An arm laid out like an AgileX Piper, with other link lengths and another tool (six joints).
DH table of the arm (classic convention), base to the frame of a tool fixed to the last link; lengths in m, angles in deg. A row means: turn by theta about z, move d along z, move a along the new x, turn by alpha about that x. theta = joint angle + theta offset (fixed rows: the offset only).
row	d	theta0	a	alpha
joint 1	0.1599	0	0	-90
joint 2	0	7.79	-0.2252	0
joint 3	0	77.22	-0.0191	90
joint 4	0.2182	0	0	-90
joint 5	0	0	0	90
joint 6	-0.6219	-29.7	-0.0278	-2.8
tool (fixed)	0.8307	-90	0	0
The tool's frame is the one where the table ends.
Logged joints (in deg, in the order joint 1, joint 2, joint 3, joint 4, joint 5, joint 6), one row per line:
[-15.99, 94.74, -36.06, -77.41, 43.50, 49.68]
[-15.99, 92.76, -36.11, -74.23, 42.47, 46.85]
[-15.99, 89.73, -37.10, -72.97, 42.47, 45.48]
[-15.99, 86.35, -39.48, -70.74, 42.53, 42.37]
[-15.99, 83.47, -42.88, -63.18, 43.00, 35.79]
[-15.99, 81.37, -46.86, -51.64, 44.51, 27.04]
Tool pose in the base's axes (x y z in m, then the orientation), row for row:
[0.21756, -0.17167, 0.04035, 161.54, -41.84, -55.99]
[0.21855, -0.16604, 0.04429, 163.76, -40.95, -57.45]
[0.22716, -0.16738, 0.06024, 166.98, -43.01, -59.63]
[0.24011, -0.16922, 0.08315, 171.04, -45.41, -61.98]
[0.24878, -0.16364, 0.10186, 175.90, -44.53, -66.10]
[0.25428, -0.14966, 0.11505, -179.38, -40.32, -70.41]
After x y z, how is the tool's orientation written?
As angles about the fixed x, y, z axes (roll, pitch, yaw), in degrees.
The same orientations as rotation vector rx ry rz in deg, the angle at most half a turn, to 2 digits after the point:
[119.86, -73.60, 36.68]
[121.14, -75.04, 36.84]
[120.49, -76.43, 40.64]
[119.96, -77.51, 45.44]
[120.76, -81.12, 47.08]
[123.38, -86.69, 45.71]

